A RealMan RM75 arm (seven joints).
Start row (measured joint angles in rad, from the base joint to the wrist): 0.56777 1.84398 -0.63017 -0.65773 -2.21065 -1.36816 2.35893
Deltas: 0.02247 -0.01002 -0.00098 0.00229 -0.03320 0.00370 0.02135; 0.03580 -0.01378 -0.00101 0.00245 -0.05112 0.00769 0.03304; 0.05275 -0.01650 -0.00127 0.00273 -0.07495 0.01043 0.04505; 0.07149 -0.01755 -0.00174 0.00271 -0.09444 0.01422 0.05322; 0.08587 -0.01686 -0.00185 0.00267 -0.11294 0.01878 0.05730; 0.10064 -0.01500 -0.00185 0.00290 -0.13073 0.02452 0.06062; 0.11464 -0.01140 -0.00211 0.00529 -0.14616 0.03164 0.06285; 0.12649 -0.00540 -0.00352 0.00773 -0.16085 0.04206 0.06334; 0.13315 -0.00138 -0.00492 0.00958 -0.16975 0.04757 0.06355; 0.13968 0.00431 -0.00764 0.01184 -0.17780 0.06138 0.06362; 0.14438 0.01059 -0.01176 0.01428 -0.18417 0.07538 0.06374; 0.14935 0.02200 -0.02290 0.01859 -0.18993 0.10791 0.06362; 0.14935 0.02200 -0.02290 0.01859 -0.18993 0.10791 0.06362
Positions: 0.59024 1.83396 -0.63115 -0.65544 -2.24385 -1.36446 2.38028; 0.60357 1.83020 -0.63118 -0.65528 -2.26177 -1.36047 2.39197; 0.62052 1.82748 -0.63144 -0.65500 -2.28560 -1.35773 2.40398; 0.63926 1.82643 -0.63191 -0.65502 -2.30509 -1.35394 2.41215; 0.65364 1.82712 -0.63202 -0.65506 -2.32359 -1.34938 2.41623; 0.66841 1.82898 -0.63202 -0.65483 -2.34138 -1.34364 2.41955; 0.68241 1.83258 -0.63228 -0.65244 -2.35681 -1.33652 2.42178; 0.69426 1.83858 -0.63369 -0.65000 -2.37150 -1.32610 2.42227; 0.70092 1.84260 -0.63509 -0.64815 -2.38040 -1.32059 2.42248; 0.70745 1.84829 -0.63781 -0.64589 -2.38845 -1.30678 2.42255; 0.71215 1.85457 -0.64193 -0.64345 -2.39482 -1.29278 2.42267; 0.71712 1.86598 -0.65307 -0.63914 -2.40058 -1.26025 2.42255; 0.71712 1.86598 -0.65307 -0.63914 -2.40058 -1.26025 2.42255
